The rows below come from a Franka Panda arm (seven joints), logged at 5 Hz.
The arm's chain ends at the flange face. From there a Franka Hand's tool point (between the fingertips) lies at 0.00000 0.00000 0.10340 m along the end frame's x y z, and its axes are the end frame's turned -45 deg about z.
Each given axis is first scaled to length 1.
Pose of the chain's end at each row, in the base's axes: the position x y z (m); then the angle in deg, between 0 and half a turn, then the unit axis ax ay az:
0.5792 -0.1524 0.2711 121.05 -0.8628 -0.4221 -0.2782
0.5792 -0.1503 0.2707 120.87 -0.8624 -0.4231 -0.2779
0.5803 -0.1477 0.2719 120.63 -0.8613 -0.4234 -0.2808
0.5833 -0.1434 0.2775 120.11 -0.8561 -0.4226 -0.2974
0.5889 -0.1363 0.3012 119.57 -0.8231 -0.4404 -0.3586
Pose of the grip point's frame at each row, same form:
0.5794 -0.0576 0.2299 137.57 -0.5936 -0.6725 -0.4420
0.5791 -0.0554 0.2297 137.39 -0.5927 -0.6731 -0.4424
0.5804 -0.0525 0.2315 137.29 -0.5911 -0.6724 -0.4455
0.5850 -0.0473 0.2394 137.49 -0.5850 -0.6676 -0.4604
0.5949 -0.0379 0.2700 139.47 -0.5452 -0.6649 -0.5105

